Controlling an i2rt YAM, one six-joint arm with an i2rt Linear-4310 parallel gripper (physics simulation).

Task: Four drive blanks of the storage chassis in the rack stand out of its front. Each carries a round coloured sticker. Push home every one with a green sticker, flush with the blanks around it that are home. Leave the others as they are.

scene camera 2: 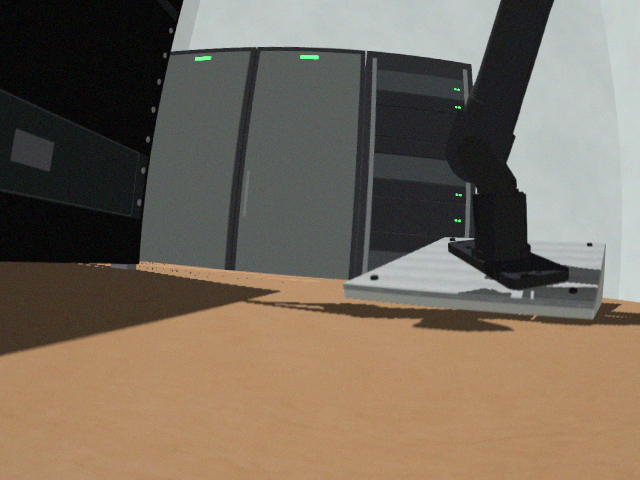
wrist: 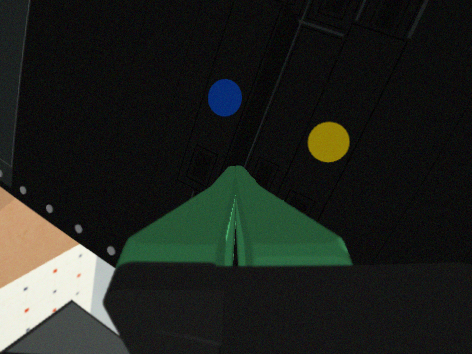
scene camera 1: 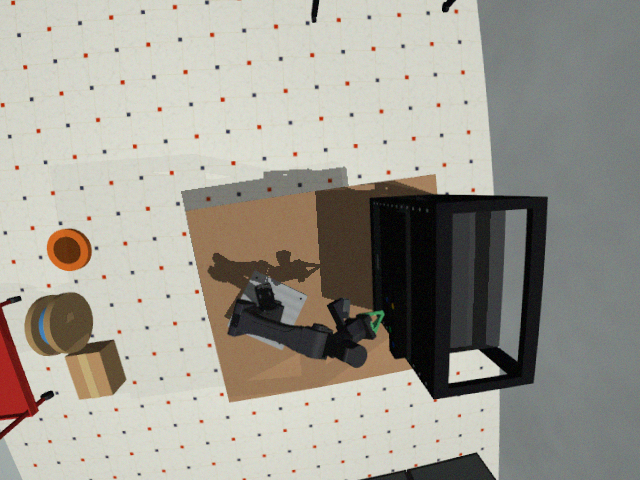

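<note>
My gripper [scene camera 1: 383, 312] [wrist: 235, 177] has green fingers, closed together with nothing between them. Its tips point at the dark chassis front in the black rack [scene camera 1: 537, 289] [scene camera 2: 135, 232]. In the wrist view a blue round sticker [wrist: 225, 97] is up and slightly left of the tips, and a yellow round sticker [wrist: 328, 142] is to their right, each on a dark drive blank. Whether the tips touch a blank cannot be told. In scene camera 1 small blue, yellow and green spots show by the gripper. No green sticker shows in the wrist view, where the fingers hide part of the front.
The arm stands on a light metal plate [scene camera 1: 294, 304] [scene camera 2: 413, 279] on the brown floor panel [scene camera 1: 248, 227] [scene camera 2: 310, 403]. Grey cabinets [scene camera 2: 305, 155] stand behind. An orange ring [scene camera 1: 52, 249], cable spools [scene camera 1: 72, 322], a cardboard box [scene camera 1: 92, 372] and a red cart [scene camera 1: 12, 372] are at far left.
</note>
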